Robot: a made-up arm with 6 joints.
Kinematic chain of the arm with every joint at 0, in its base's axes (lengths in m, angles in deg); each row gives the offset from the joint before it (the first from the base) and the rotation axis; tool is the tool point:
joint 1: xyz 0 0 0.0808 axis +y
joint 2: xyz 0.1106 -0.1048 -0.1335 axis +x
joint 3: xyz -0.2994 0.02 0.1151 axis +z
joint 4: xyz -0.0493 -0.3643 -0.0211 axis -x
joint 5: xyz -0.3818 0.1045 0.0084 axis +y
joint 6: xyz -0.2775 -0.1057 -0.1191 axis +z
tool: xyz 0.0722 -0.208 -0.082
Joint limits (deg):
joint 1: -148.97..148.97
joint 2: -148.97..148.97
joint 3: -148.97..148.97
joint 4: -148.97..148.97
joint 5: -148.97..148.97
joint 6: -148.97..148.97
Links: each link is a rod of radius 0.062 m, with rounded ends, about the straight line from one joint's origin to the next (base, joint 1, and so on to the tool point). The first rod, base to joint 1, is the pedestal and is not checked.
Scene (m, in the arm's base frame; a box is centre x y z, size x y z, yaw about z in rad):
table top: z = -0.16
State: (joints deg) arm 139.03 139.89 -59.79 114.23 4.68 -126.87
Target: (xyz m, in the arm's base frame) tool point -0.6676 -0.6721 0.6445
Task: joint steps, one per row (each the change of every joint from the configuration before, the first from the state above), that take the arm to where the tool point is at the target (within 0.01 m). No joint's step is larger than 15 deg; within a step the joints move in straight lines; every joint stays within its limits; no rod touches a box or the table.
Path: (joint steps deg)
1: -11.09 1.51 -3.38 5.79 -12.65 9.54
2: -11.10 1.52 -3.37 5.79 -12.65 9.53
3: -11.09 1.51 -3.38 5.79 -12.64 9.54
4: -11.09 1.51 -3.38 5.79 -12.65 9.54
5: -11.10 1.52 -3.37 5.79 -12.65 9.53
6: -11.09 1.51 -3.38 5.79 -12.65 9.54

